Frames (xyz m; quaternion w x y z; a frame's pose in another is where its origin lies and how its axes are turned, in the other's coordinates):
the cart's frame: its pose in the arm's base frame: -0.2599 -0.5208 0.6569 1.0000 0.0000 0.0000 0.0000
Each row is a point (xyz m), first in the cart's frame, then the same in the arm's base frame.
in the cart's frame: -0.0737 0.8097 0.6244
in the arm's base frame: -0.3336 0.2889 1.2813
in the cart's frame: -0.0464 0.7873 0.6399
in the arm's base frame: -0.3063 0.2665 1.2968
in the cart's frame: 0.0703 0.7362 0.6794
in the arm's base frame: -0.1896 0.2154 1.3363
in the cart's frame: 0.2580 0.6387 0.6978
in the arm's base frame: -0.0019 0.1179 1.3547
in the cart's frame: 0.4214 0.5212 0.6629
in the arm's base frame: 0.1615 0.0004 1.3198
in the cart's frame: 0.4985 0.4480 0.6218
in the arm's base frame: 0.2386 -0.0728 1.2787
